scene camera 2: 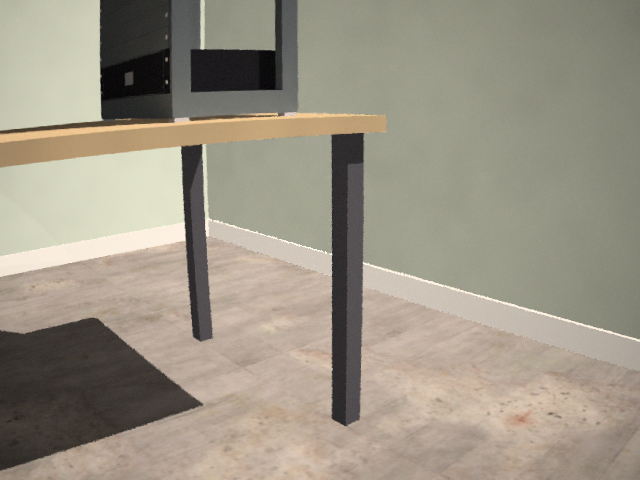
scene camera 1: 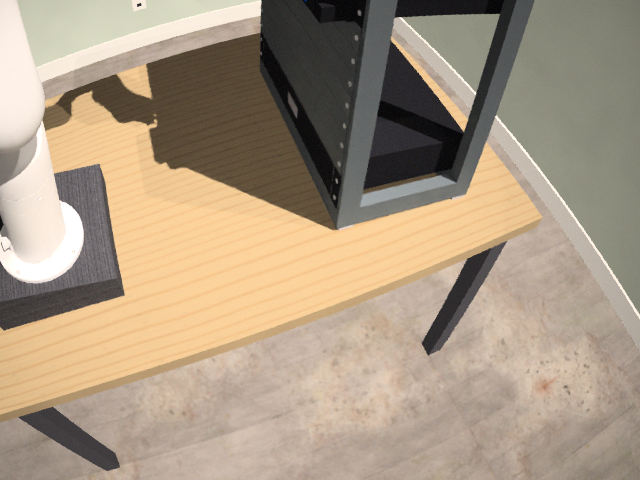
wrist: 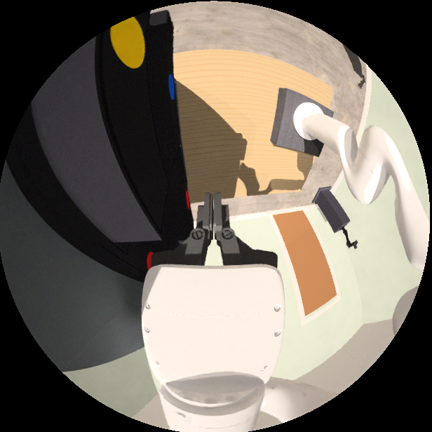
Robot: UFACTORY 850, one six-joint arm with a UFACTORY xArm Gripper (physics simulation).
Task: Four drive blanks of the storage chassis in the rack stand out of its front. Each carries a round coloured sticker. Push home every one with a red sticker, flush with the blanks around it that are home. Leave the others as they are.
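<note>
The wrist view shows the dark storage chassis (wrist: 137,150) at the left, seen steeply along its front. It carries a large yellow sticker (wrist: 127,42) at the top and a blue sticker (wrist: 171,87) on a blank at the front edge. One red sticker (wrist: 188,199) lies just left of my fingertips, and another red sticker (wrist: 150,260) is partly covered by my gripper's left side. My gripper (wrist: 213,201) is shut and empty, beside the chassis front. How far the red-stickered blanks stand out is unclear. In scene camera 1 a dark block (scene camera 1: 324,11) juts out at the top.
The grey rack (scene camera 1: 369,103) (scene camera 2: 180,62) stands on the wooden table (scene camera 1: 206,289) (scene camera 2: 232,129), with a lower black unit (scene camera 1: 408,160) (scene camera 2: 227,69) inside. The white arm (scene camera 1: 33,222) (wrist: 367,170) rises from a dark base block (scene camera 1: 93,222) (wrist: 287,120). Walls stand behind.
</note>
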